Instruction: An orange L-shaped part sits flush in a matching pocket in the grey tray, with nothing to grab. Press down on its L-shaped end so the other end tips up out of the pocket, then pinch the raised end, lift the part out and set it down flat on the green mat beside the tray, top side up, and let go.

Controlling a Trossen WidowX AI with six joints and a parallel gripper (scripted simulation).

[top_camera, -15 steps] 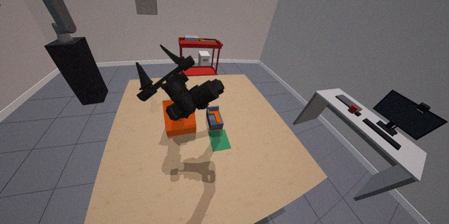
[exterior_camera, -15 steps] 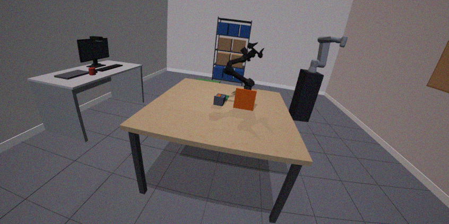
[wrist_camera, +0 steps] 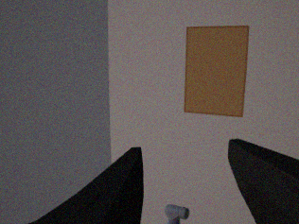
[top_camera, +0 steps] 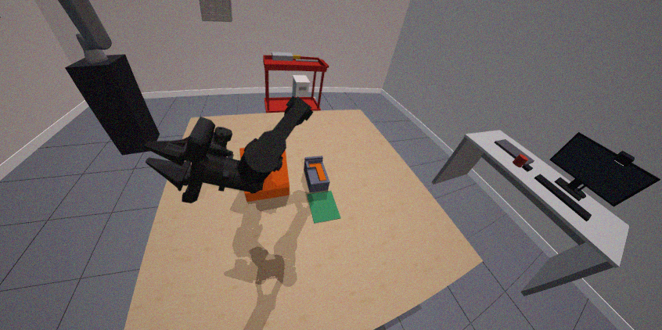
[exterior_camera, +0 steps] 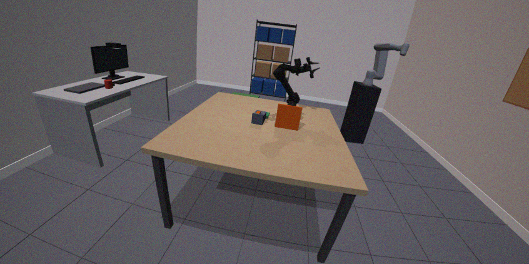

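My gripper tip is 470 mm short of the orange L-shaped part, 450 mm above it and 250 mm to the right of it. Round my gripper tip: green mat (510 mm below, 440 mm ahead, 80 mm to the left).
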